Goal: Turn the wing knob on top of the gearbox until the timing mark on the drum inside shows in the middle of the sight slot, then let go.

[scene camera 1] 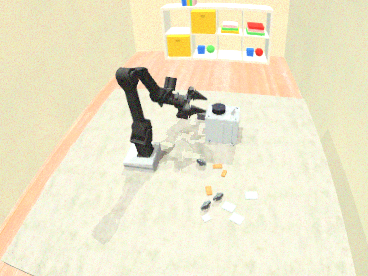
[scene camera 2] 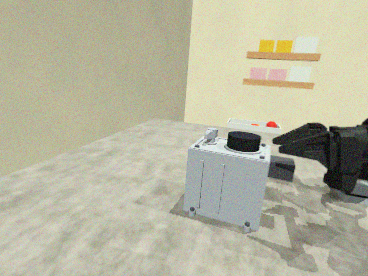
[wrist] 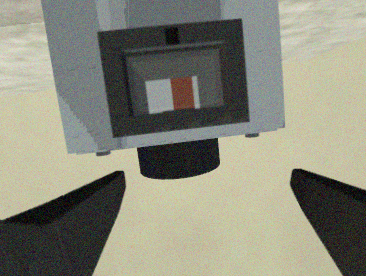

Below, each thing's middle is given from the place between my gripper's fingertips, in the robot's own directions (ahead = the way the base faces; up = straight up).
Scene:
Now: hand 6 cm short of the gearbox [scene camera 2: 226,181], 2 cm to the left of it and 7 cm above it.

